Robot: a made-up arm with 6 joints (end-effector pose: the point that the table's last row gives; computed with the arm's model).
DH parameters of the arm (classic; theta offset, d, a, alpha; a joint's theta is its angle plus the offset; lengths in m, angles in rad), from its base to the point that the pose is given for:
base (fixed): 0.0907 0 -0.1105 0
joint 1: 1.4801 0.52 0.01 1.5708
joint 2: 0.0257 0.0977 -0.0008 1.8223
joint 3: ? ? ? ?
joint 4: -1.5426 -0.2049 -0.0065 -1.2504
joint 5: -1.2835 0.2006 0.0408 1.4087
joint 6: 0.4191 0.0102 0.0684 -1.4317
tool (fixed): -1.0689 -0.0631 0 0
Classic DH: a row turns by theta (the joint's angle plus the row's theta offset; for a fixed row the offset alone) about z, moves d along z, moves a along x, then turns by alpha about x.
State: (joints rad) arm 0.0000 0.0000 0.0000 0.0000 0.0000 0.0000
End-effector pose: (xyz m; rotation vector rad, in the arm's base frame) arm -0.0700 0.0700 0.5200 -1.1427 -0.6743 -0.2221
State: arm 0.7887 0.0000 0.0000 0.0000 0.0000 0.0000
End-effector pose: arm -0.1386 0.0748 0.5200 -0.8020 -1.0698 0.4473
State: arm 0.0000 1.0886 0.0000 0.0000 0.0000 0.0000
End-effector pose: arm -0.0700 0.0324 0.5821 -0.0973 -0.4361 -0.5091
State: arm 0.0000 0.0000 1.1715 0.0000 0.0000 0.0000
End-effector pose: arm 0.0260 0.0784 0.4956 -1.7135 0.0469 -1.0849
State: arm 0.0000 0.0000 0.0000 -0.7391 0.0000 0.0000
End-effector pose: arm -0.0641 0.0322 0.4374 -1.7706 -1.0476 -0.0710
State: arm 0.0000 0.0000 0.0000 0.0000 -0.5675 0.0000
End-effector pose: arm -0.0642 0.0628 0.5916 -1.1004 -1.1359 -0.6082
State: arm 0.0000 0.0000 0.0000 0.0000 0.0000 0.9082
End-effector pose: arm -0.0857 0.1498 0.5205 -0.4604 -0.9518 0.3897
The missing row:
joint 3: -0.3398 -0.0089 -0.0392 -1.7151
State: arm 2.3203 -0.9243 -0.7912 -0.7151 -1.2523 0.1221
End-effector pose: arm -0.0870 -0.0835 0.5472 -2.1570 1.5287 -0.9645
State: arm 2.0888 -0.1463 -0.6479 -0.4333 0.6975 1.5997
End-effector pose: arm -0.0849 -0.1385 0.4081 -0.4757 0.0906 -2.6316
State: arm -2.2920 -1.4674 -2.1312 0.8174 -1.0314 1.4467
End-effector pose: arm -0.0659 -0.2662 0.6655 0.2095 -0.7706 -1.1136
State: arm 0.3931 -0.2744 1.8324 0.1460 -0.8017 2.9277
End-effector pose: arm 0.0898 0.2551 0.4413 -0.8402 -1.0529 1.2704
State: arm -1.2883 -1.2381 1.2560 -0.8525 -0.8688 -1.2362
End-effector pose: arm -0.0758 -0.0493 0.3708 1.3863 0.3468 -0.3804
